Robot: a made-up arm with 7 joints. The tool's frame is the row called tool.
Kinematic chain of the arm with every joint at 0, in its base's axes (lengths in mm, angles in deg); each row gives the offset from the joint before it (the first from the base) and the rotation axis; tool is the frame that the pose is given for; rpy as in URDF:
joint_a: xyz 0 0 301.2 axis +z
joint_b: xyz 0 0 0 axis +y
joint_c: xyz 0 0 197.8 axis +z
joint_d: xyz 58.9 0 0 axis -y
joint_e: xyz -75 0 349.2 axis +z
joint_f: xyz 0 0 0 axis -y
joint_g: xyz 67.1 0 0 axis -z
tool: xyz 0 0 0 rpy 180 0 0
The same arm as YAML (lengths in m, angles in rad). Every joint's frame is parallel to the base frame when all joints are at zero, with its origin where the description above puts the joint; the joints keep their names.
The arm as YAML. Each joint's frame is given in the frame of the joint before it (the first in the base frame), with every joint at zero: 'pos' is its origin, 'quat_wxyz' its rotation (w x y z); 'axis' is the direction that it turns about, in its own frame. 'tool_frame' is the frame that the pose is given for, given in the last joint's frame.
length_unit: m
angle_unit: rad
joints:
  - joint: joint_a
    pos: [0.0, 0.0, 0.3012]
    quat_wxyz: [1.0, 0.0, 0.0, 0.0]
    axis: [0.0, 0.0, 1.0]
  - joint: joint_b
    pos: [0.0, 0.0, 0.0]
    quat_wxyz: [1.0, 0.0, 0.0, 0.0]
    axis: [0.0, 1.0, 0.0]
  - joint: joint_c
    pos: [0.0, 0.0, 0.1978]
    quat_wxyz: [1.0, 0.0, 0.0, 0.0]
    axis: [0.0, 0.0, 1.0]
  - joint: joint_d
    pos: [0.0589, 0.0, 0.0]
    quat_wxyz: [1.0, 0.0, 0.0, 0.0]
    axis: [0.0, -1.0, 0.0]
  - joint: joint_e
    pos: [-0.075, 0.0, 0.3492]
    quat_wxyz: [1.0, 0.0, 0.0, 0.0]
    axis: [0.0, 0.0, 1.0]
  - joint: joint_f
    pos: [0.0, 0.0, 0.0]
    quat_wxyz: [1.0, 0.0, 0.0, 0.0]
    axis: [0.0, -1.0, 0.0]
  - joint: joint_g
    pos: [0.0671, 0.0, 0.0]
    quat_wxyz: [1.0, 0.0, 0.0, 0.0]
    axis: [0.0, 0.0, -1.0]
tool_frame:
  pos: [0.0, 0.0, 0.0]
  quat_wxyz: [0.0, 1.0, 0.0, 0.0]

